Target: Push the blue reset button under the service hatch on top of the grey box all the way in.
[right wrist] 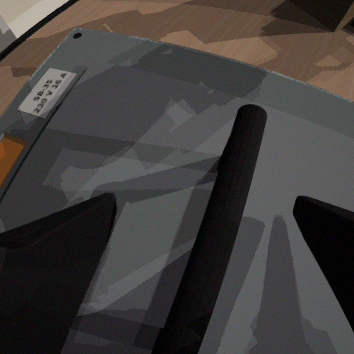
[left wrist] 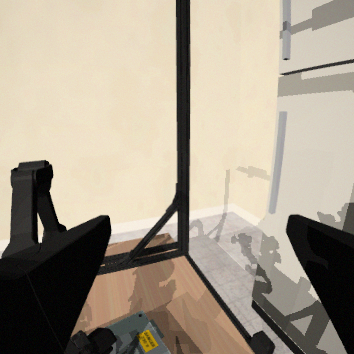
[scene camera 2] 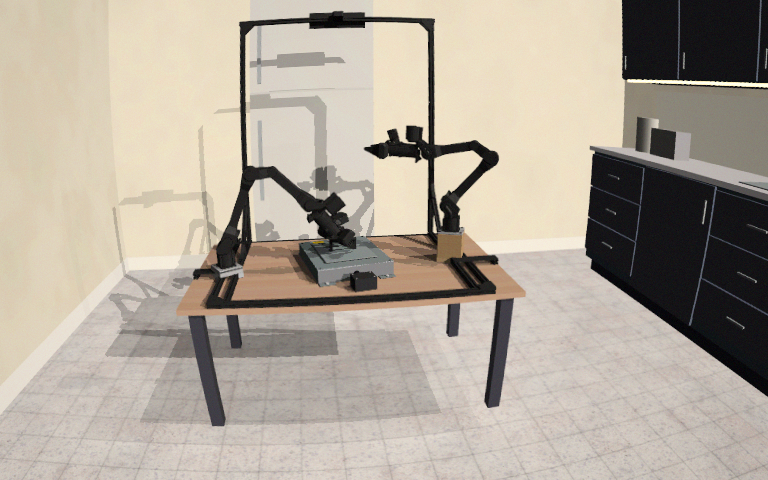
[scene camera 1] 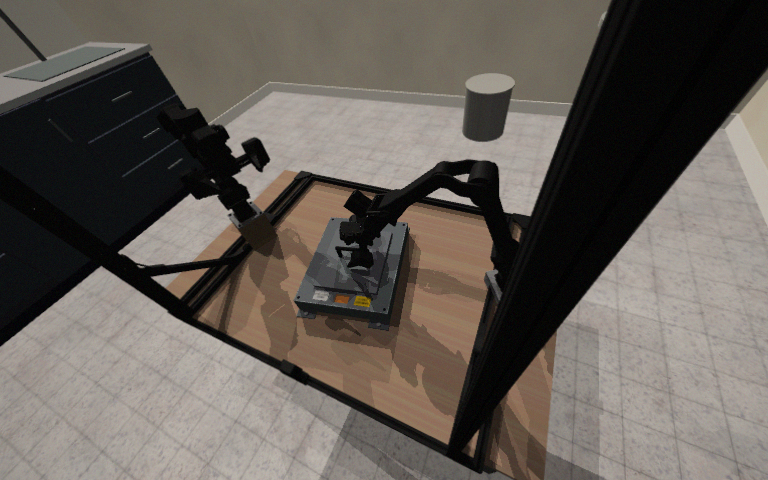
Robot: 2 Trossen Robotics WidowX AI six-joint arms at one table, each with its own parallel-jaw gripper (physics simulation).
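Note:
The grey box (scene camera 1: 346, 308) (scene camera 2: 355, 271) (left wrist: 122, 325) (right wrist: 225, 79) stands mid-table. Its service hatch (scene camera 1: 322, 277) (right wrist: 145, 105) appears to lie flat on top. The hatch's black bar handle (scene camera 1: 340, 250) (scene camera 2: 331, 247) (right wrist: 220, 215) stands up from it. The blue reset button does not show. My right gripper (scene camera 1: 357, 261) (scene camera 2: 345, 244) (right wrist: 206, 203) is open, low over the hatch; in the right wrist view the handle passes between its spread fingers, ungripped. My left gripper (scene camera 1: 231, 182) (scene camera 2: 368, 149) (left wrist: 199, 223) is open and empty, high above the table, away from the box.
A small black block (scene camera 2: 363, 280) sits beside the box. A black frame (scene camera 1: 390, 420) (scene camera 2: 351, 298) borders the wooden table, with tall uprights and a top bar (scene camera 2: 385, 20). White, orange and yellow labels (scene camera 1: 362, 301) mark one edge of the box top.

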